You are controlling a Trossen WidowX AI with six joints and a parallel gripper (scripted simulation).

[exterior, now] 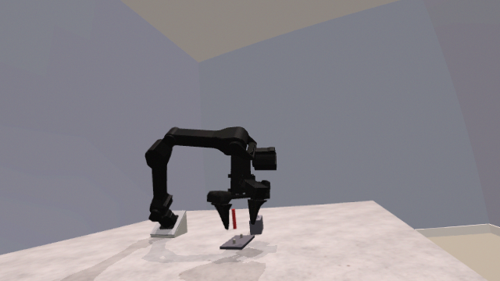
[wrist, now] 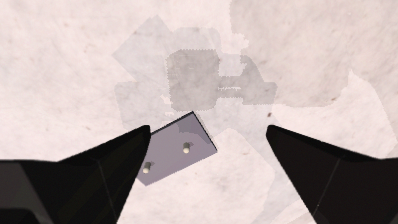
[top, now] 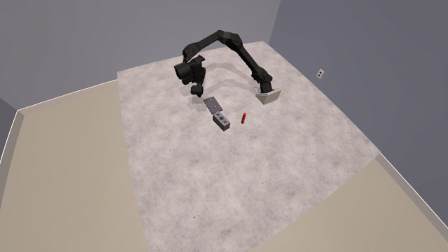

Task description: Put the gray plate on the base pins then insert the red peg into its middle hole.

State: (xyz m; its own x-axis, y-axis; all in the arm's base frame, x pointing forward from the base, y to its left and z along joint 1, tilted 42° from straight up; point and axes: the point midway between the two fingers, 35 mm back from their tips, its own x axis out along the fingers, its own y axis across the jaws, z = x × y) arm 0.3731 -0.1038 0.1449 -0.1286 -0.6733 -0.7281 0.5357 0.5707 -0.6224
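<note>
Right now the gray plate is 10 mm behind my gripper tip, 220 mm to the left of it and 30 mm below it. Round my gripper tip: dark flat base (40 mm behind, 80 mm to the left, 60 mm below); then red peg (120 mm behind, 270 mm to the left, 30 mm below).
</note>
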